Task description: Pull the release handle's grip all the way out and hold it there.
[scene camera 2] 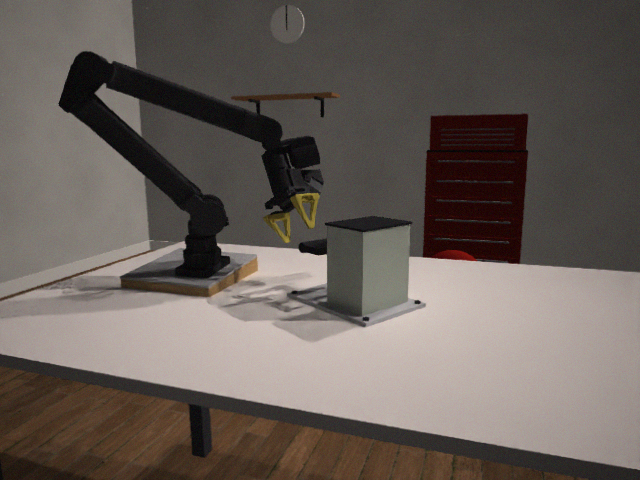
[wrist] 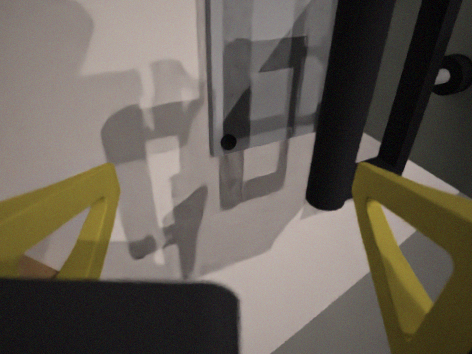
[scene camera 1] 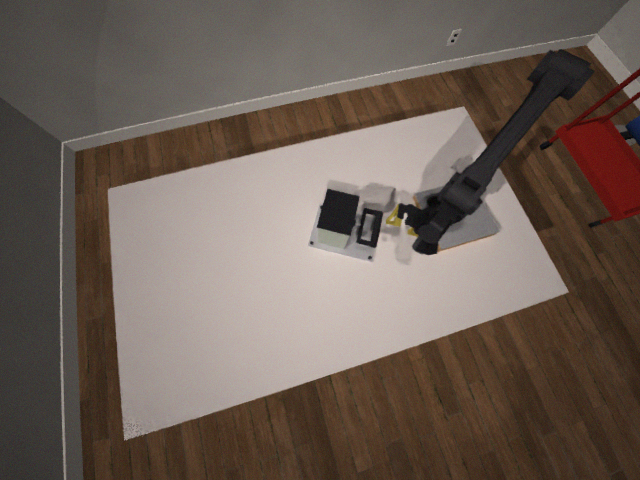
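Note:
The release handle's grip, a black rectangular loop (scene camera 1: 377, 228) (scene camera 2: 312, 246) (wrist: 345, 100), stands at the side of a pale green box with a black top (scene camera 1: 338, 211) (scene camera 2: 385, 268), facing the arm. A small gap shows between the loop and the box in scene camera 1. My gripper (scene camera 1: 402, 225) (scene camera 2: 298, 234) (wrist: 235, 176) is wide open, with nothing between its yellow fingers. It is on the arm's side of the grip, apart from it. In the wrist view the grip's near bar stands close to the right fingertip's line. The box hides most of the loop in scene camera 2.
The box is on a grey base plate (scene camera 1: 356, 253) (scene camera 2: 393, 311) with dark bolts, on a white table (scene camera 1: 232, 310) (scene camera 2: 465, 361). The arm's base is on a grey, wood-edged board (scene camera 1: 473, 227) (scene camera 2: 232, 281). A red cart (scene camera 1: 602, 155) and a red tool cabinet (scene camera 2: 475, 193) are beyond the table.

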